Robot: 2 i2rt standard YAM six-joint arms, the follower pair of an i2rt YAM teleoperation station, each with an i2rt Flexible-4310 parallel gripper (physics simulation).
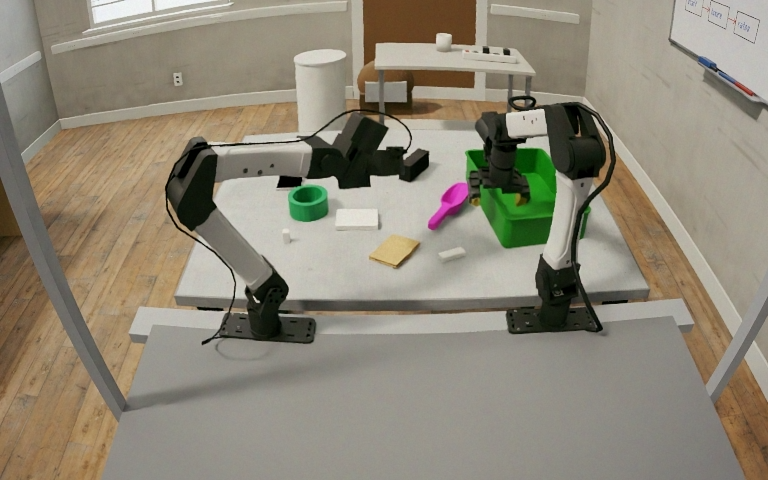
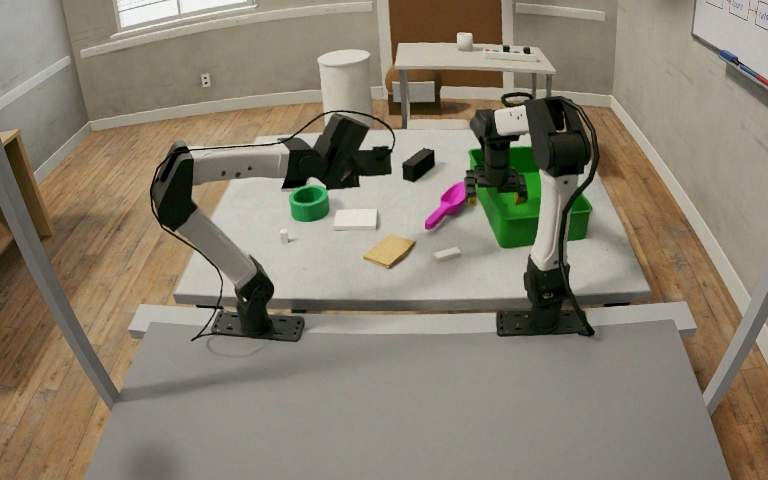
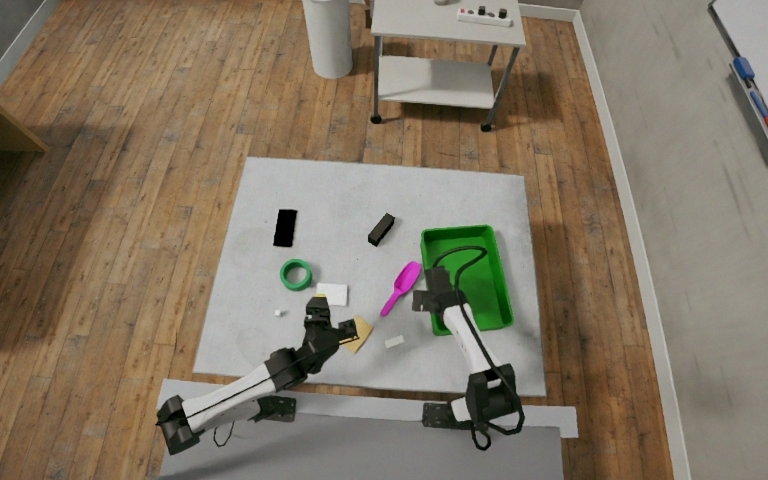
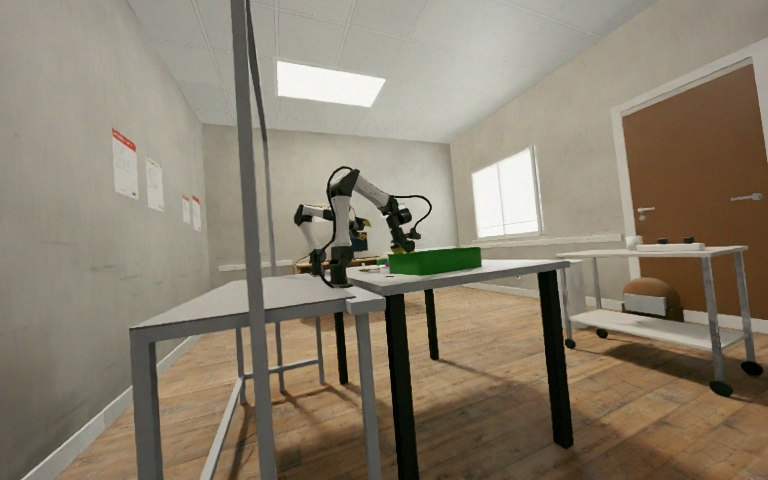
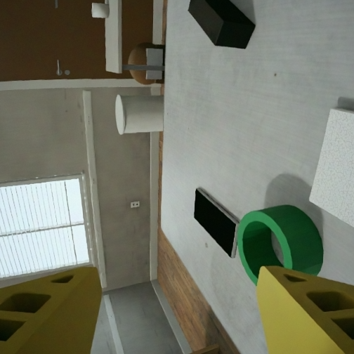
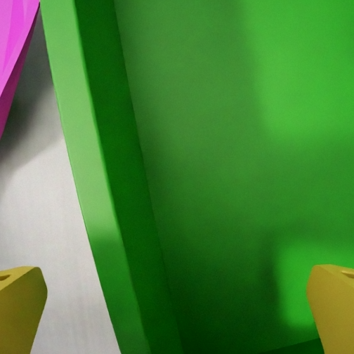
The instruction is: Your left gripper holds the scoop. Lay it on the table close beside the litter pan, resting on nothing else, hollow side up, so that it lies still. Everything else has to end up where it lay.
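Frame: origin at the left arm's base, x ahead, y left, z up, level; metres.
Seen in the pictures: left gripper, between the fingertips: (image 3: 324,300) (image 4: 369,231); right gripper, between the fingertips: (image 1: 497,204) (image 2: 495,204); left arm's base, origin of its link: (image 1: 266,330) (image 2: 256,328) (image 3: 262,406) (image 4: 317,275); right arm's base, origin of its link: (image 1: 551,322) (image 2: 542,325) (image 3: 455,416) (image 4: 338,285).
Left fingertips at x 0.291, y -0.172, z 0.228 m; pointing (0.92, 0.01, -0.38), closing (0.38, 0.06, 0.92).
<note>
Offsets run from my left fingertips to a thing's top centre. "spot": to the spot under its first point. Level surfaces: height alone.
The magenta scoop {dx +0.113, dy -0.210, dz -0.176 m} (image 1: 451,200) (image 2: 451,199) (image 3: 404,283) (image 6: 12,45) lies on the table, hollow side up, its bowl close to the left wall of the green litter pan {dx +0.161, dy -0.416, dz -0.129 m} (image 1: 523,230) (image 2: 516,230) (image 3: 503,277) (image 4: 436,260) (image 6: 82,125). Whether bowl and pan touch is hard to tell. My left gripper (image 5: 178,279) is open and empty, high above the table and away from the scoop. My right gripper (image 1: 498,199) (image 2: 495,199) (image 6: 177,281) is open and points down low over the pan's left wall, one finger on the table side, the other on the pan's inner side.
A black block {dx +0.322, dy -0.128, dz -0.163 m} (image 3: 381,229), a black flat item {dx +0.302, dy +0.214, dz -0.206 m} (image 3: 284,228), a green ring {spot: dx +0.097, dy +0.173, dz -0.166 m} (image 3: 282,279), a white box {dx +0.075, dy +0.012, dz -0.199 m} (image 3: 336,294), a small white piece {dx -0.009, dy +0.171, dz -0.182 m} (image 3: 278,313), a tan packet {dx -0.045, dy -0.082, dz -0.200 m} (image 1: 395,250) and a white bar {dx -0.055, dy -0.208, dz -0.202 m} (image 1: 451,254) lie on the table {dz -0.214 m} (image 1: 339,283).
</note>
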